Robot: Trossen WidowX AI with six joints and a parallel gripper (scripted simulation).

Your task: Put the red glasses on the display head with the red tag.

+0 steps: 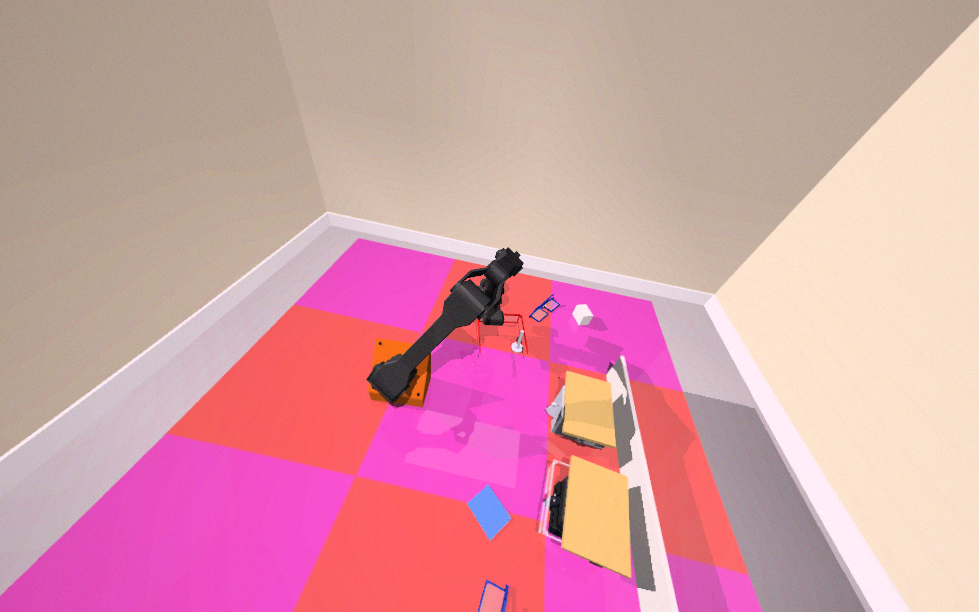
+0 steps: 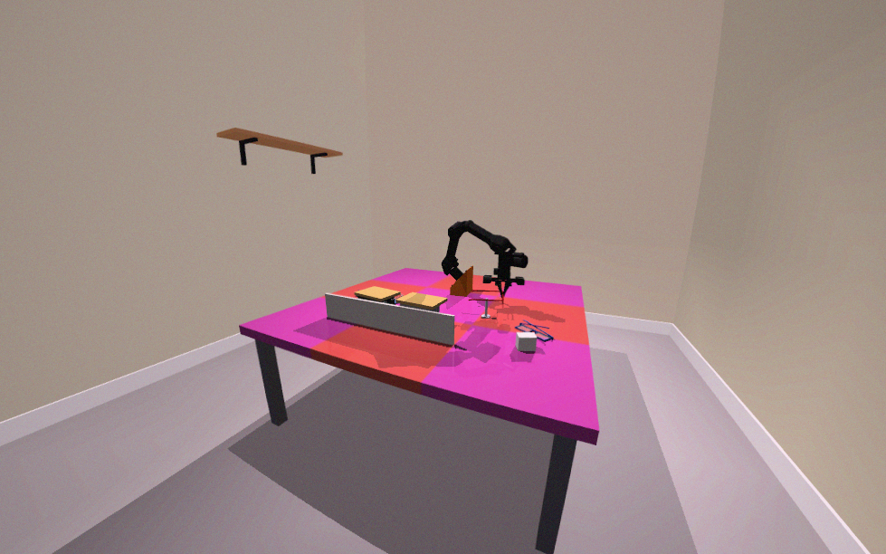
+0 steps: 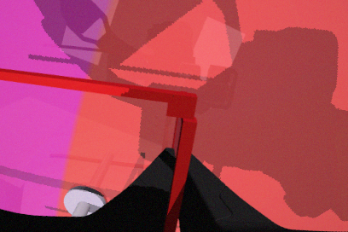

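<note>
The stand is 11 cm ahead of my gripper tip, 5 cm to the right of it and 4 cm below it. From my gripper tip the other things lie so: white wall: 41 cm to the right, 39 cm ahead, 1 cm below; blue card: 51 cm to the right, 6 cm below, 6 cm ahead; white block: 35 cm ahead, 13 cm to the left, 3 cm below.
</note>
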